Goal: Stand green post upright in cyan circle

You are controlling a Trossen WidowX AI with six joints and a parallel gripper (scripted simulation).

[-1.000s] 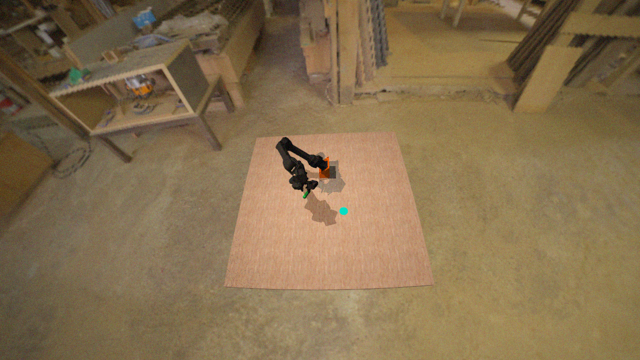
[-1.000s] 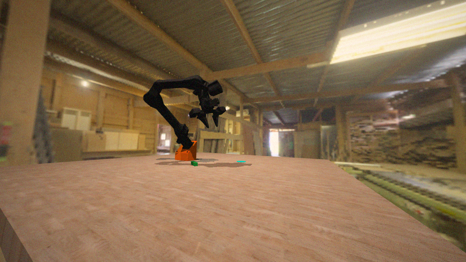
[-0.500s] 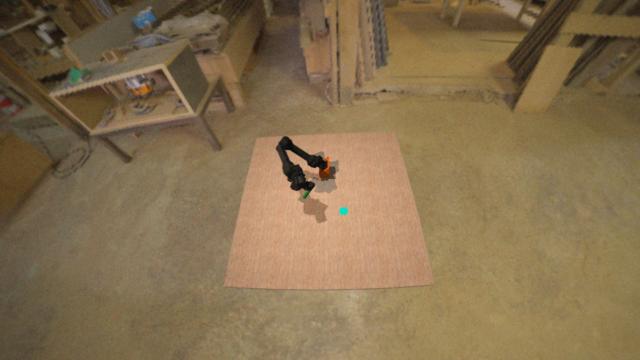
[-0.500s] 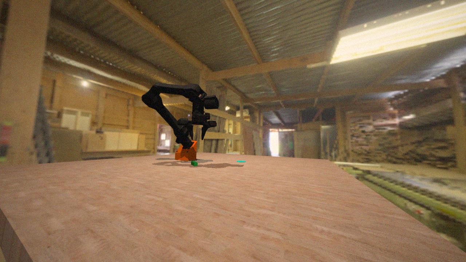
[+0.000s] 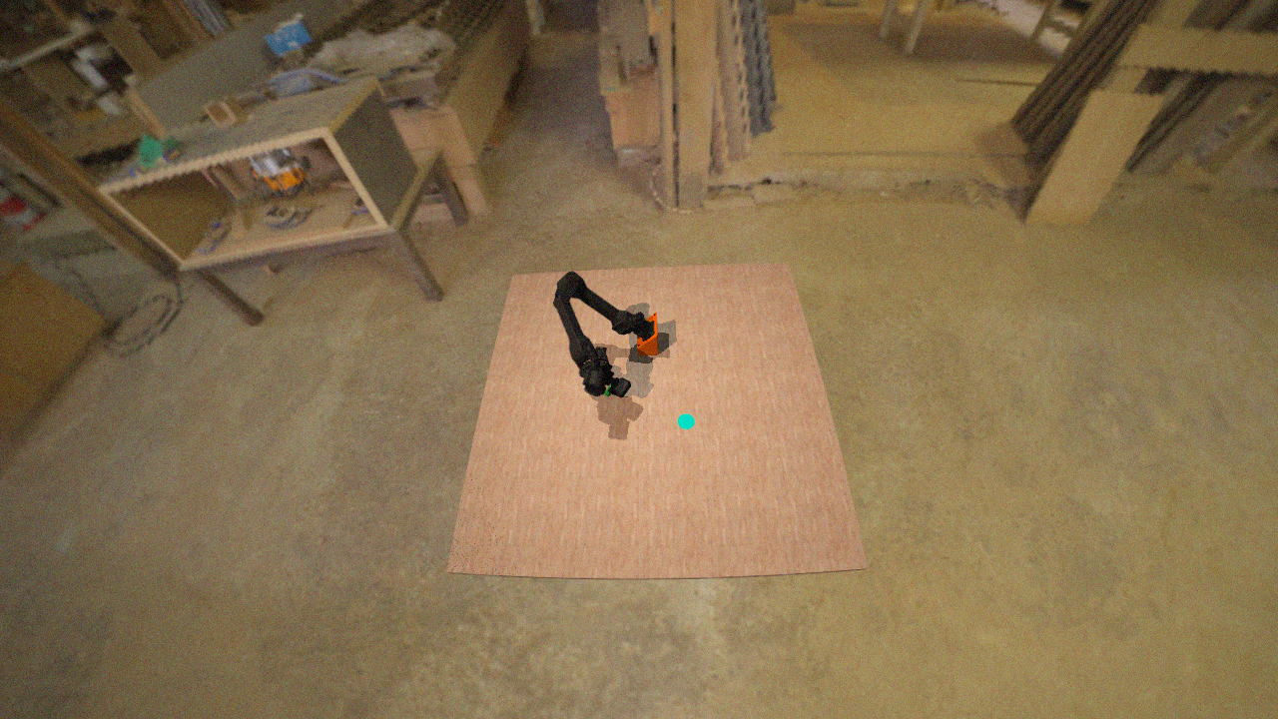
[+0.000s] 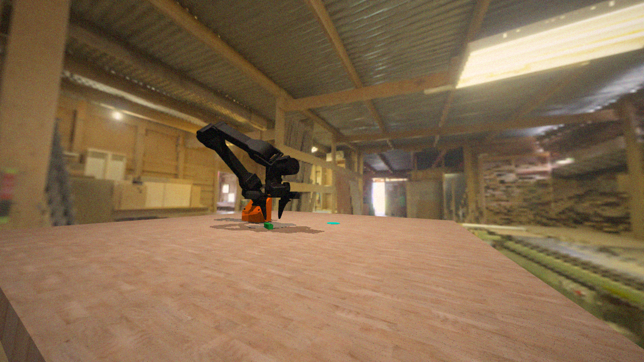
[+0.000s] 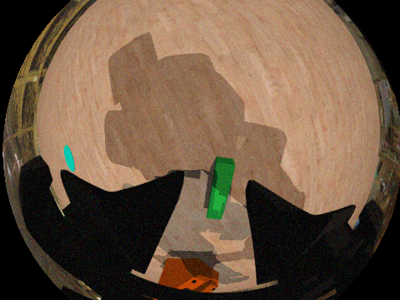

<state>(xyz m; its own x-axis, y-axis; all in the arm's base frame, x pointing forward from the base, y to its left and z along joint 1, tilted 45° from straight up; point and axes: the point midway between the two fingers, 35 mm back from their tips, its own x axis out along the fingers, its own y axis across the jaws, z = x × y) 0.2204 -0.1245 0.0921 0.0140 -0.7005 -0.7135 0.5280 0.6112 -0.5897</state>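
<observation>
Now: gripper tip 30 mm past the green post, 30 mm above it and 10 mm to the right of it. Also, from my gripper tip: cyan circle: 280 mm to the left, 110 mm ahead, 30 mm below.
</observation>
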